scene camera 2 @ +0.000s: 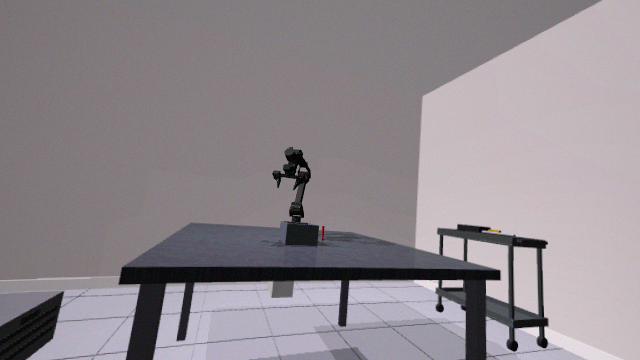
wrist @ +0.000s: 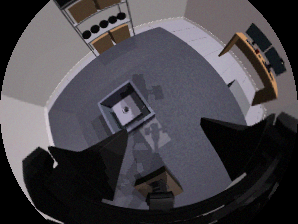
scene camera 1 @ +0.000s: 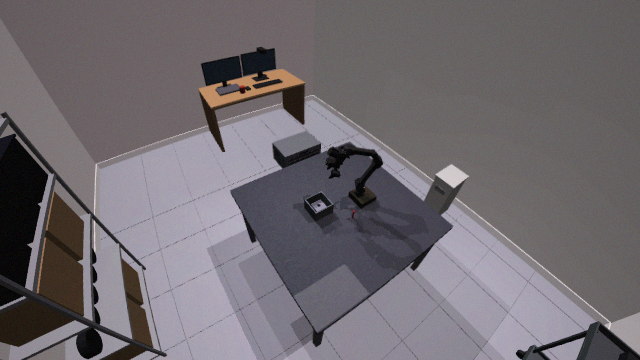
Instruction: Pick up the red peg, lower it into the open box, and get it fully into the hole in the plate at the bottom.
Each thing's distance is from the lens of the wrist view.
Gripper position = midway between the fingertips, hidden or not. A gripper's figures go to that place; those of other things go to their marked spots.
gripper (wrist: 165,127): 0.10 m
grey box (wrist: 128,88): 0.36 m
